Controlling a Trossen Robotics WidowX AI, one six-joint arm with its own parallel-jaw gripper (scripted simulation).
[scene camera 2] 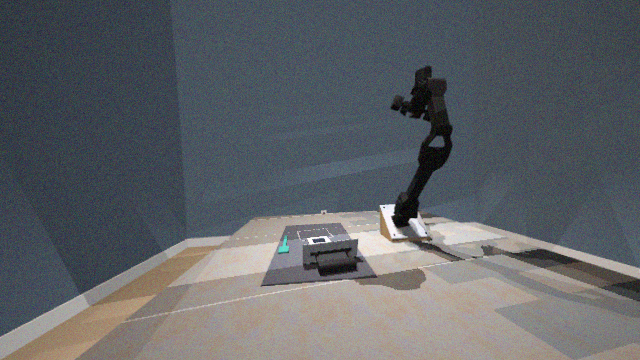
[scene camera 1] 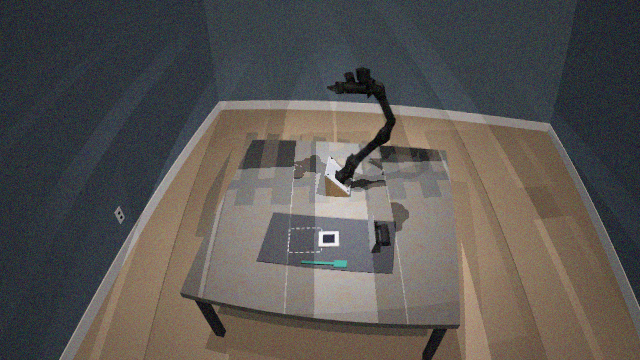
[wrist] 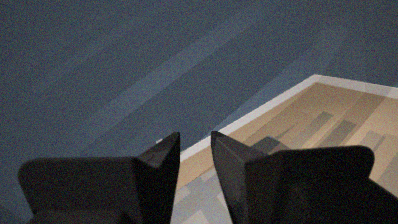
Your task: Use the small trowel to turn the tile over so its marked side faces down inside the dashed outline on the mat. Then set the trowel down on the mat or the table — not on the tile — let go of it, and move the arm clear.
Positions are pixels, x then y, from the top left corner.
A grey plate (scene camera 2: 326, 254) is 73 cm from the lens.
